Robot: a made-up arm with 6 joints.
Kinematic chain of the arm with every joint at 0, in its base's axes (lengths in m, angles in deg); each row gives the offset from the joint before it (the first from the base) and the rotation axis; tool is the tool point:
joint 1: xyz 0 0 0.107 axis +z
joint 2: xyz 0 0.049 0 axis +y
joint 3: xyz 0 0 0.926 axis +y
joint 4: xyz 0 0 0.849 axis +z
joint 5: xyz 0 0 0 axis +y
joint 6: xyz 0 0 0.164 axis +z
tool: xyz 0 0 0
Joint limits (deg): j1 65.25..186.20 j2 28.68..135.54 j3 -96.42..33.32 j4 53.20..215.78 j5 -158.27..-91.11 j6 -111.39..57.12
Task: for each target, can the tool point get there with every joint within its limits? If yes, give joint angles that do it. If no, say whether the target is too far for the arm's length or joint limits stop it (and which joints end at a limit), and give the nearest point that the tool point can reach.
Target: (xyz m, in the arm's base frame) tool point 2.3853 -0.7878 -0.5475
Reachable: no: too far | nearest point 0.4212 0.6657 -1.3365 | short by 2.568 m
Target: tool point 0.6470 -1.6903 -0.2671
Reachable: no: joint limits stop it (at a limit: joint 2, joint 3, joint 4, joint 5) | nearest point 0.1375 -0.3591 1.1489 | short by 2.009 m
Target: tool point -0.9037 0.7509 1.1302
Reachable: yes | joints 144.89 70.23 -46.44 85.18 -118.57 -55.08
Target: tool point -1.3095 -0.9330 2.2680
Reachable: no: too far | nearest point -0.9490 -0.2488 1.6019 | short by 1.021 m
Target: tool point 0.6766 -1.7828 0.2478
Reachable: no: joint limits stop it (at a limit: joint 2, joint 3, joint 4, joint 5) | nearest point 0.1364 -0.3595 1.1489 | short by 1.769 m
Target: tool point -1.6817 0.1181 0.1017
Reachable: yes | joints 175.12 98.26 -28.04 170.42 -119.96 13.71
